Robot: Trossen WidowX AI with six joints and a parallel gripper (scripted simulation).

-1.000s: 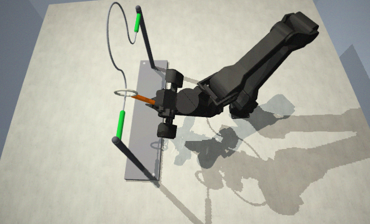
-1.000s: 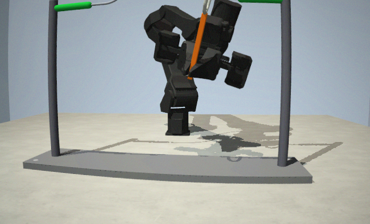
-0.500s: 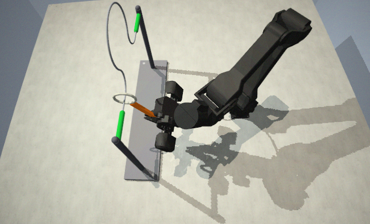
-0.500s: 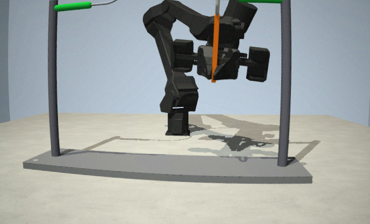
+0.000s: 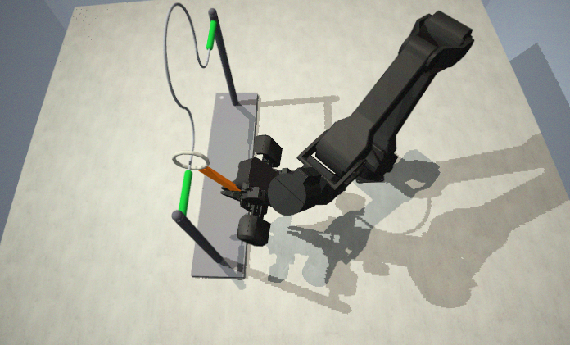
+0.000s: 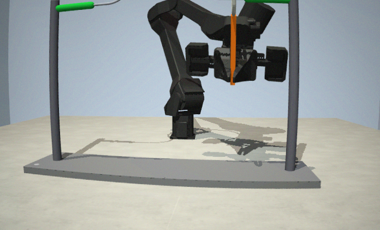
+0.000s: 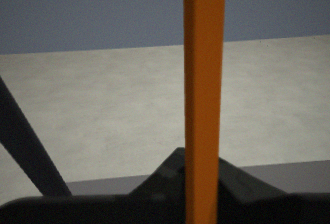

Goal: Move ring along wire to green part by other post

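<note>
Right now my gripper tip is 1 cm short of the ring with orange handle and 9 cm below it.
</note>
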